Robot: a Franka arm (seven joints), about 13 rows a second.
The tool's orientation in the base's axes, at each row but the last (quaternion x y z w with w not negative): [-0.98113, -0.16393, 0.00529, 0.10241]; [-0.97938, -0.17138, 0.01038, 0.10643]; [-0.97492, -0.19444, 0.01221, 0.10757]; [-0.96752, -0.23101, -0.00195, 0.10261]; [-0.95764, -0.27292, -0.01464, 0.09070]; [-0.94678, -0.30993, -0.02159, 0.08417]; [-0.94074, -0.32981, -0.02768, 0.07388]
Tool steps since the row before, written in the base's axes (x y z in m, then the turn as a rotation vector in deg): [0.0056, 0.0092, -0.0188, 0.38, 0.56, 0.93]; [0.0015, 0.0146, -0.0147, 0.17, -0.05, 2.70]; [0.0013, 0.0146, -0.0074, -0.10, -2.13, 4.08]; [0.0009, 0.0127, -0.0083, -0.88, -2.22, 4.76]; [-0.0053, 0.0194, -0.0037, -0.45, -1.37, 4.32]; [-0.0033, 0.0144, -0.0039, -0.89, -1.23, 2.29]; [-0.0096, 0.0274, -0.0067, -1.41, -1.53, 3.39]
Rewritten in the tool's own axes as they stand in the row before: [0.0078, -0.0029, 0.0200, 0.56, -0.58, -0.82]; [0.0061, -0.0098, 0.0173, 0.19, -0.47, -2.66]; [0.0066, -0.0111, 0.0101, -0.83, 1.01, -4.41]; [0.0061, -0.0090, 0.0106, -1.53, 0.60, -5.06]; [0.0053, -0.0184, 0.0073, -0.76, 0.19, -4.49]; [0.0054, -0.0128, 0.0064, -1.22, 0.12, -2.46]; [0.0087, -0.0263, 0.0109, -1.70, -0.11, -3.59]
